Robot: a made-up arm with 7 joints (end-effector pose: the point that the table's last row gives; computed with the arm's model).
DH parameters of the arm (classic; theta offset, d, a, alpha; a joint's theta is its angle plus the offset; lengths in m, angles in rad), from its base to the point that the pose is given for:
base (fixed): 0 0 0 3.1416
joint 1: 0 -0.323 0 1.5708
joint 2: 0 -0.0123 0 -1.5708
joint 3: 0 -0.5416 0 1.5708
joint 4: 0 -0.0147 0 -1.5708
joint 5: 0 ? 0 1.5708
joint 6: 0 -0.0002 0 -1.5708
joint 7: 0 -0.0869 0 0
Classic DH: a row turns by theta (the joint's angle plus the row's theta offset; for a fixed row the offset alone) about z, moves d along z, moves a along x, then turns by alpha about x.
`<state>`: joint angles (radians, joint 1 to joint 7).
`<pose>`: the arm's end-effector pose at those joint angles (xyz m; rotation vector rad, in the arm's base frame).
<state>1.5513 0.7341 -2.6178 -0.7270 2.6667 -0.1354 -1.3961</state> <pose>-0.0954 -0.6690 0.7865 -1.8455 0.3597 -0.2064</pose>
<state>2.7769 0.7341 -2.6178 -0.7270 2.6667 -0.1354 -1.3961</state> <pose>-0.6618 -0.1366 0.7865 -1.3950 1.4517 -1.0213</pose>
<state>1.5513 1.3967 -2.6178 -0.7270 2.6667 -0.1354 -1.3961</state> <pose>-0.0926 -0.8130 0.2781 -1.1936 0.3812 -0.0609</pose>
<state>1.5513 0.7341 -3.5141 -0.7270 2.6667 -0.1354 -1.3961</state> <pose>0.0850 -0.6698 0.7827 -1.6974 -0.6590 -0.2782</pose>
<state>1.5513 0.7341 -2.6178 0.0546 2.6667 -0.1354 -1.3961</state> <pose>0.0207 -0.5647 0.9785 -2.5832 0.2459 0.1305</pose>
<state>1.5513 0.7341 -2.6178 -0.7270 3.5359 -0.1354 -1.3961</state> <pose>-0.0866 -0.6725 0.7837 -1.5596 1.0290 0.4924</pose>
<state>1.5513 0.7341 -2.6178 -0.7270 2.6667 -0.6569 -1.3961</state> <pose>-0.0927 -0.6446 0.8240 -2.3461 0.5102 -0.2111</pose>
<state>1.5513 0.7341 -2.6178 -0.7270 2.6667 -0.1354 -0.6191</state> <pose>-0.0954 -0.6690 0.7865 -1.5783 1.0363 0.3274</pose>
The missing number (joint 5, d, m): -0.2385
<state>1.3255 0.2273 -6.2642 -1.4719 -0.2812 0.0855 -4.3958</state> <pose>-0.0631 0.1736 0.9617 -0.2244 2.5190 -1.6517</pose>
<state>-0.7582 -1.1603 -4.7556 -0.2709 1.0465 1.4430 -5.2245</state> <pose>-0.5608 -0.5185 0.5568 -0.5663 0.7433 1.5125</pose>
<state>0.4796 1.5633 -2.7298 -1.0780 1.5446 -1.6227 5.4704</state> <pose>0.5034 -0.4436 0.1667 -1.8717 0.7602 -0.1908</pose>
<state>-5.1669 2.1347 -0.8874 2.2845 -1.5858 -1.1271 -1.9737</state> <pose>0.1666 -0.1363 -0.0413 0.2717 0.9056 -0.7486</pose>
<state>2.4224 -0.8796 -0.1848 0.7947 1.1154 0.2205 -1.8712</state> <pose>0.3275 0.2869 0.9925 -2.2356 2.1720 -0.0855</pose>
